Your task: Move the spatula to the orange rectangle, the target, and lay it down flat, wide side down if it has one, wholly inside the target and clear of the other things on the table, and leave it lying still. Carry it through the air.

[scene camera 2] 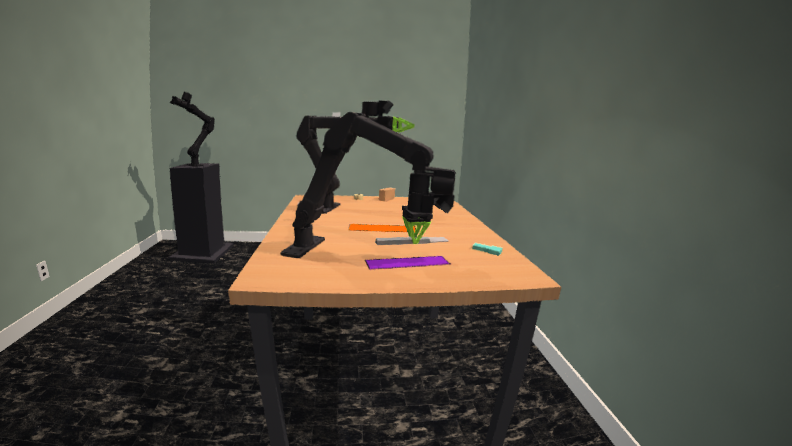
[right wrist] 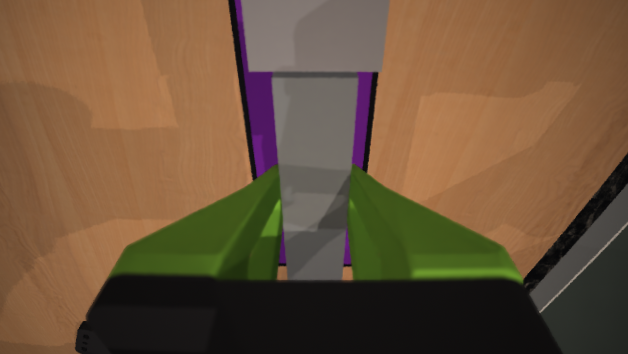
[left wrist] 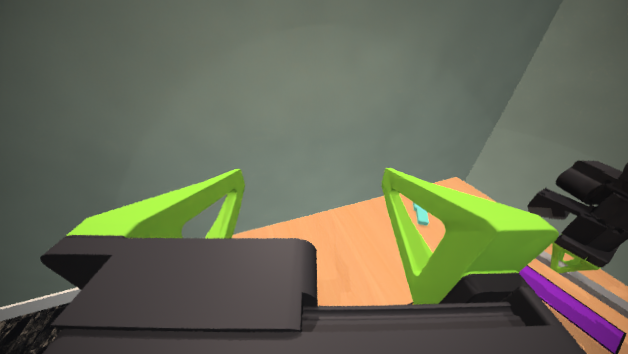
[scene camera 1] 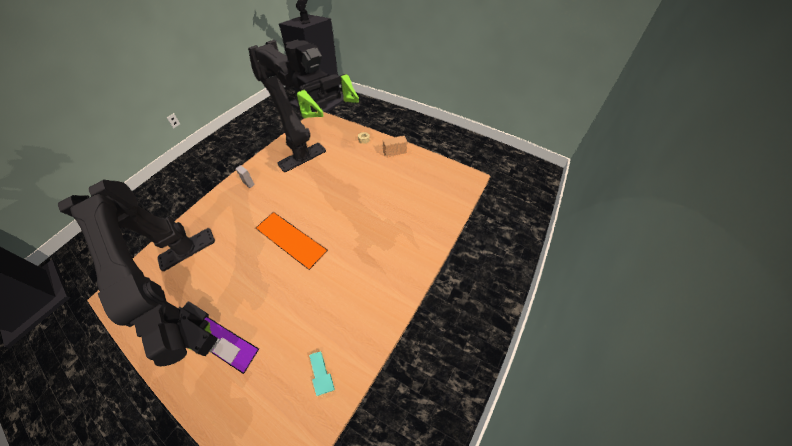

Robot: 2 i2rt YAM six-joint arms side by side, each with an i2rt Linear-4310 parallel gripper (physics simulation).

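Frame: origin at the left arm's base, x ahead, y left, z up, level; centimetres.
Seen in the pictures: left gripper, fingertip midpoint: [scene camera 2: 412,125] [left wrist: 313,176] [scene camera 1: 341,107]; right gripper, fingertip midpoint: [scene camera 2: 413,242] [right wrist: 315,177] [left wrist: 556,267]; left arm's base, origin of the base link: [scene camera 2: 327,208] [scene camera 1: 302,157]; right arm's base, origin of the base link: [scene camera 2: 304,247] [scene camera 1: 186,249].
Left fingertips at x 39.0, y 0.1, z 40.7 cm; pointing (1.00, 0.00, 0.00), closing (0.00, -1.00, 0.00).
Observation:
Pixels of each thing's middle, then the offset from my left fingertips to it. "*": a spot on its surface instead.
- grey spatula, body centre: [right wrist: 315,196] [scene camera 2: 412,240] [scene camera 1: 203,335] [left wrist: 561,268] dx +11.0, dy -55.4, dz -33.5 cm
- orange rectangle, surface spot: [scene camera 1: 290,241] * dx -4.8, dy -22.9, dz -40.6 cm
- teal paddle-shaped thing, body centre: [scene camera 1: 320,372] [scene camera 2: 487,248] [left wrist: 421,212] dx +34.7, dy -36.2, dz -40.0 cm
- brown block, body centre: [scene camera 1: 394,146] [scene camera 2: 387,194] dx -17.0, dy +31.3, dz -37.7 cm
- cream ring, body centre: [scene camera 1: 363,138] dx -31.6, dy +26.2, dz -39.5 cm
- grey block, body centre: [scene camera 1: 245,176] dx -39.8, dy -23.8, dz -36.9 cm
The grey spatula [scene camera 1: 227,350] [scene camera 2: 390,241] [left wrist: 600,292] [right wrist: 315,120], a narrow handle with a wider pale blade, is held level a little above the purple rectangle [scene camera 1: 249,356] [scene camera 2: 407,262] [left wrist: 575,310] [right wrist: 364,100]. My right gripper [scene camera 2: 416,241] [right wrist: 315,177] points down and is shut on its handle; in scene camera 1 the fingers are mostly hidden by the wrist. The orange rectangle [scene camera 1: 290,241] [scene camera 2: 374,227], the target, lies at mid-table with nothing on it. My left gripper [scene camera 1: 339,108] [scene camera 2: 412,125] [left wrist: 313,176] is open and empty, high above the far end.
A teal paddle-shaped thing [scene camera 1: 321,376] [scene camera 2: 487,248] [left wrist: 422,215] lies to the right of the purple rectangle in scene camera 1. A brown block [scene camera 1: 394,146] [scene camera 2: 386,194] and a cream ring [scene camera 1: 363,141] stand at the far end. A grey block [scene camera 1: 247,178] stands between the arm bases.

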